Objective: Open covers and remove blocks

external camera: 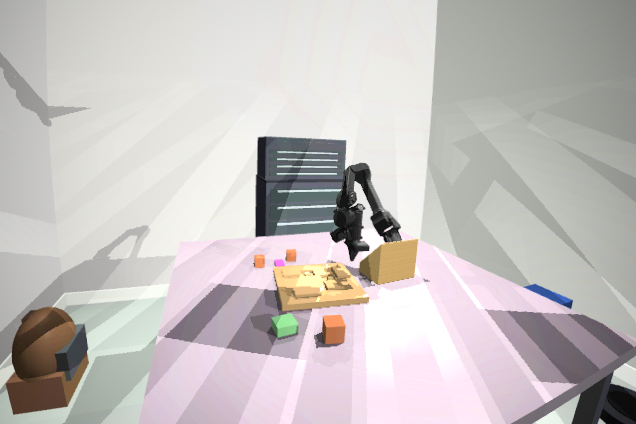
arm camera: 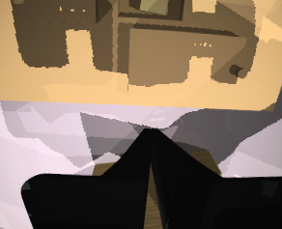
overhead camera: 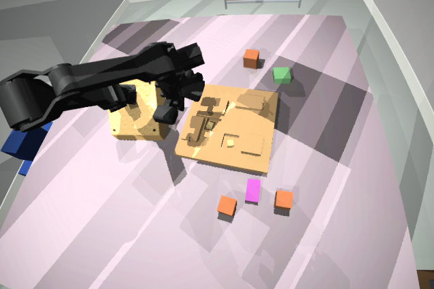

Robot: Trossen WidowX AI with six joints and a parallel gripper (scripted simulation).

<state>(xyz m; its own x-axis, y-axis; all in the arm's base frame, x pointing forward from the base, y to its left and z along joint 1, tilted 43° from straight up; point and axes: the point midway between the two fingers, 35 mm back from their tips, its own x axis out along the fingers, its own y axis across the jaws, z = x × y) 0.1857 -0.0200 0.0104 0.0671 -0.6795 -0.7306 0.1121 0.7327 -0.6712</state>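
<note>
Right now the wooden puzzle board is 130 mm ahead of my gripper tip and 60 mm below it. Also, from my gripper tip: orange block (300 mm to the left, 200 mm ahead, 60 mm below); then green block (320 mm ahead, 230 mm to the left, 70 mm below).
</note>
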